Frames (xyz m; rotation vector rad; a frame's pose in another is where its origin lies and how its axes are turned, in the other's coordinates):
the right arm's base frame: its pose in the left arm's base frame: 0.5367 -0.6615 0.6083 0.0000 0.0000 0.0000
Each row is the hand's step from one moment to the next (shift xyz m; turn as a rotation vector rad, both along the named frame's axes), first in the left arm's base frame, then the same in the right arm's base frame.
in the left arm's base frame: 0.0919 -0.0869 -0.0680 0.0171 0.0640 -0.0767
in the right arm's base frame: 0.0919 -0.0869 -0.0680 0.0171 0.0640 -0.0767
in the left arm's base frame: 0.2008 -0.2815 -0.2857 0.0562 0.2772 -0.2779
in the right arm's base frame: 0.2008 -0.2815 -0.2857 0.0562 0.2772 -0.2779
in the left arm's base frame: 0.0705 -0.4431 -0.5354 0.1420 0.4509 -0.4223
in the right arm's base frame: 0.0705 -0.4431 -0.5354 0.1420 0.4509 -0.4223
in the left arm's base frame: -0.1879 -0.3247 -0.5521 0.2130 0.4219 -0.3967
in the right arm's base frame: -0.1879 -0.3247 -0.5521 0.2130 0.4219 -0.3967
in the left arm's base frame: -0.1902 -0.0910 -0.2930 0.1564 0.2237 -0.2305
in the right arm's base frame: -0.1902 -0.0910 -0.2930 0.1564 0.2237 -0.2305
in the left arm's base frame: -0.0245 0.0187 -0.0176 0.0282 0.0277 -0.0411
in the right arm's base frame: -0.0245 0.0187 -0.0176 0.0282 0.0277 -0.0411
